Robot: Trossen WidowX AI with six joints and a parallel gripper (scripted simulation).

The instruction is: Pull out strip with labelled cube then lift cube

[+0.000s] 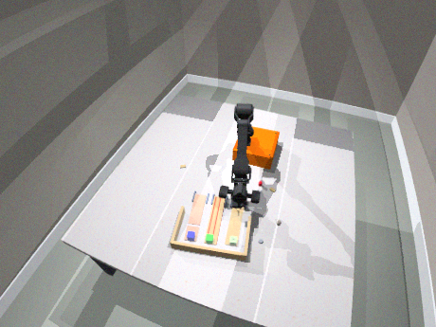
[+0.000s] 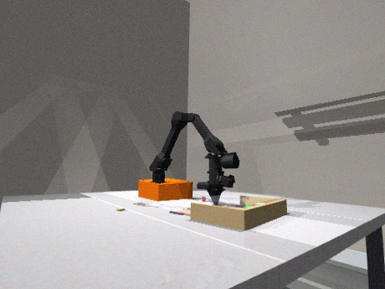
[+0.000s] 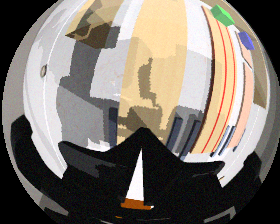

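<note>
Right now my gripper tip is 20 cm short of the labelled cube and 1 cm below it.
</note>
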